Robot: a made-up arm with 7 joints.
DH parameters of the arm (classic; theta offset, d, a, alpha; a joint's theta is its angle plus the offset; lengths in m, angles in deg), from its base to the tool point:
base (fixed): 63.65 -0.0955 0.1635 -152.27
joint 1: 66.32 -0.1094 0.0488 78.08
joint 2: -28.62 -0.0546 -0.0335 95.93
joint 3: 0 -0.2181 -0.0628 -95.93
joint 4: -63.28 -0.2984 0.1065 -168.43
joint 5: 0 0.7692 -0.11 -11.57
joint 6: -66.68 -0.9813 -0.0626 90
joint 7: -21.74 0 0.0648 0
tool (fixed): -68.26 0.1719 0 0
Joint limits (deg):
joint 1: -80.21..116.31
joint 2: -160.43..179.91
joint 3: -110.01..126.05
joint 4: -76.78..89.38
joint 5: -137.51..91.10
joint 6: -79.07..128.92
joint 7: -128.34..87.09
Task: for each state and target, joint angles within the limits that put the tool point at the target. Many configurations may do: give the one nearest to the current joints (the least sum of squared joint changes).
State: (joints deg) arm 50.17 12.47 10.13 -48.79 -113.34 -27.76 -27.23
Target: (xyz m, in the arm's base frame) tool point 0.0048 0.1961 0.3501
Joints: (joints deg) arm 50.88 53.92 3.80 -12.15 -137.51 -35.09 -29.99
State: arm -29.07 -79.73 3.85 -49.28 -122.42 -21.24 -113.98
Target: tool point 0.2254 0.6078 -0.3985
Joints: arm -62.30 -76.80 -23.63 -63.67 -124.84 -4.02 -110.70
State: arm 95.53 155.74 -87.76 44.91 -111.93 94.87 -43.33
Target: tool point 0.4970 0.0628 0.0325
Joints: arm 89.18 150.96 -77.90 36.06 -99.77 101.21 -40.51
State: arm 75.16 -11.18 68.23 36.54 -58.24 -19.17 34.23
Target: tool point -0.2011 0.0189 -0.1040
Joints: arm 58.56 -23.64 22.47 51.31 -46.34 -47.96 19.61
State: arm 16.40 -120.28 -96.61 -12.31 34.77 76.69 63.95
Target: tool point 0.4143 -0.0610 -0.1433
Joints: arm -16.10 -132.09 -110.01 -22.93 25.92 85.20 61.05
